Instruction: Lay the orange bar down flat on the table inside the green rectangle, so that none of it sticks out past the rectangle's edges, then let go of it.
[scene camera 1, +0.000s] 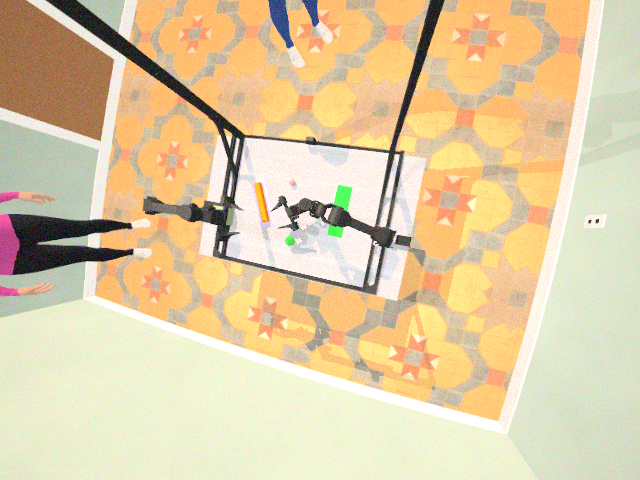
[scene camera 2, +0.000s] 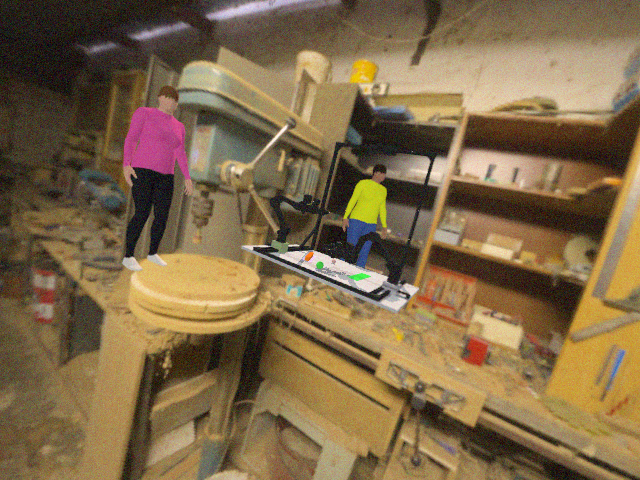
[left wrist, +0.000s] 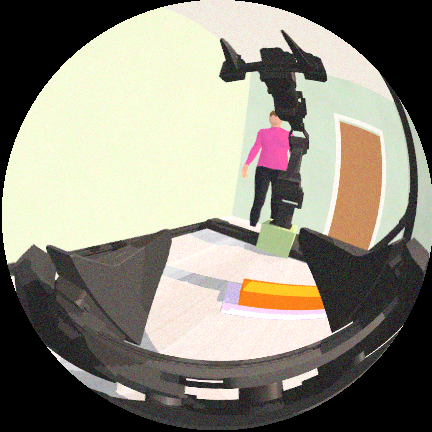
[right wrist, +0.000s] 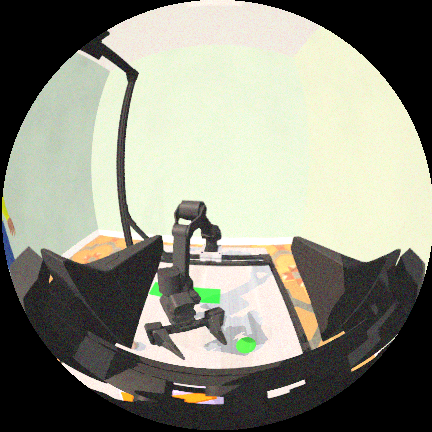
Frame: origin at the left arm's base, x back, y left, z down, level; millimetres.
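Seen in the pictures: left gripper, fingertip midpoint: (scene camera 1: 273, 220) (scene camera 2: 322, 246) (left wrist: 237, 235) (right wrist: 205, 351); right gripper, fingertip midpoint: (scene camera 1: 241, 221) (scene camera 2: 327, 212) (left wrist: 249, 32) (right wrist: 229, 243); left arm's base, link origin: (scene camera 1: 385, 237) (scene camera 2: 392, 282) (right wrist: 211, 248); right arm's base, link origin: (scene camera 2: 280, 241) (left wrist: 281, 224).
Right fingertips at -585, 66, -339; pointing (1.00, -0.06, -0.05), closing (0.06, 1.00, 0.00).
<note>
Pixels of each thing's middle, then the offset from my right fingertips to it, as dx, dy, dz.
- orange bar, body centre: (left wrist: 304, 297) (right wrist: 167, 400) (scene camera 1: 261, 202) (scene camera 2: 309, 256) -127, -107, +385
- green ball, body centre: (right wrist: 245, 344) (scene camera 1: 290, 241) (scene camera 2: 319, 265) +91, +71, +375
- small pink ball, body centre: (scene camera 1: 292, 182) (scene camera 2: 333, 261) +28, -250, +384
The orange bar (scene camera 1: 261, 202) (scene camera 2: 309, 256) (left wrist: 282, 295) (right wrist: 195, 397) lies on the table, left of centre in scene camera 1, with a pale lilac edge around it. The flat green rectangle (scene camera 1: 342, 195) (scene camera 2: 359, 277) (right wrist: 207, 295) is well to the right of it, partly covered by the left arm. My left gripper (scene camera 1: 276, 218) (right wrist: 205, 351) is open and empty, above the table just right of the bar's lower half in scene camera 1. In the left wrist view a finger hides one end of the bar. My right gripper (scene camera 1: 239, 221) (left wrist: 249, 32) is open and empty, raised left of the bar.
A green ball (scene camera 1: 290, 240) (scene camera 2: 320, 265) (right wrist: 246, 345) lies below the left gripper in scene camera 1. A small pink ball (scene camera 1: 292, 182) (scene camera 2: 333, 261) lies above it. A black frame (scene camera 1: 294, 270) borders the table, with posts rising from it.
</note>
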